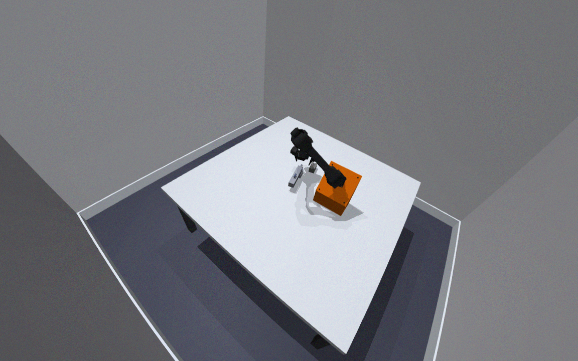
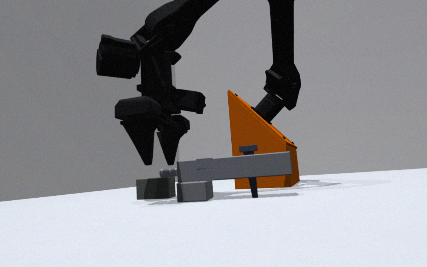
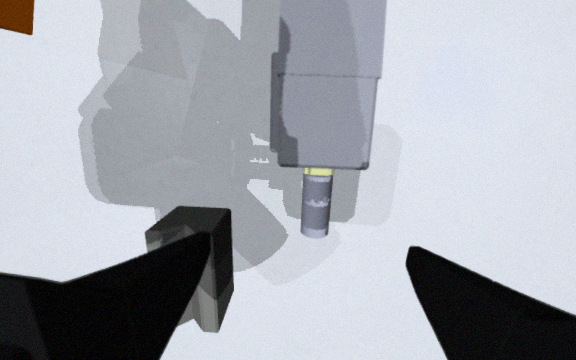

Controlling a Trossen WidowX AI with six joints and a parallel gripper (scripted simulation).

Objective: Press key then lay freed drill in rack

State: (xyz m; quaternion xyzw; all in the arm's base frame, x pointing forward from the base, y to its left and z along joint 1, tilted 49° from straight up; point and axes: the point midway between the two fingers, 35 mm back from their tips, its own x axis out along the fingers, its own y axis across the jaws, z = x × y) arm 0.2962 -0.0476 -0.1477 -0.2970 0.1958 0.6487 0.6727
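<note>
Now: the drill 6 cm to the left of my gripper tip, 1 cm below it and 1 cm behind it. The rest, counted from my gripper tip: grey housing (12 cm to the left, 2 cm below, 2 cm behind); then dark t-shaped key (15 cm to the left, 2 cm behind, 1 cm below); then dark v-notched rack (6 cm behind, 5 cm to the right, 4 cm below).
</note>
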